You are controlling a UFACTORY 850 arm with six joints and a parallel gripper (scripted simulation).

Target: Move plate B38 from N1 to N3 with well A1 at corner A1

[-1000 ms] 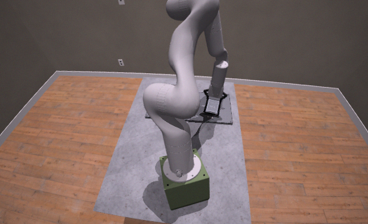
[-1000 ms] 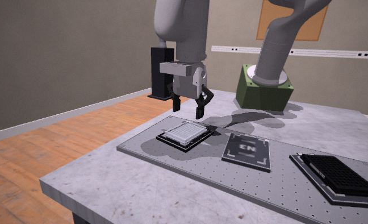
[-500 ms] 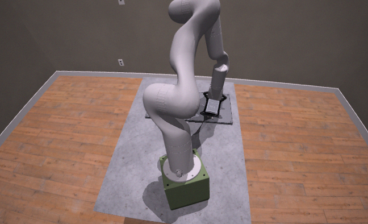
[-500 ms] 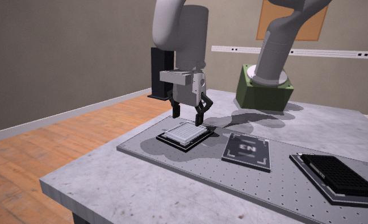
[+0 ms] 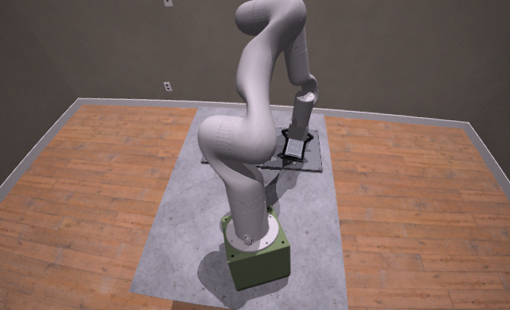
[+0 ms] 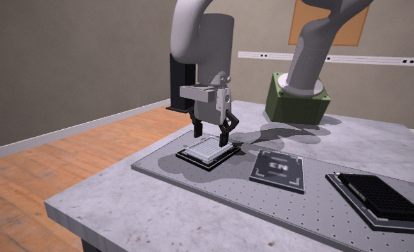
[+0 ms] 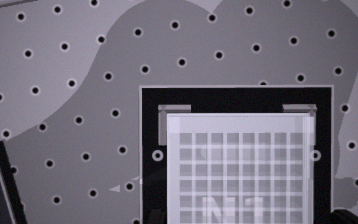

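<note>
Now: hand 30 mm above the clear well plate. From my hand the other things lie so: black well plate: 20 mm behind, 390 mm to the left, 30 mm below; nest N1: 40 mm below; nest N3: 30 mm behind, 190 mm to the left, 40 mm below.
</note>
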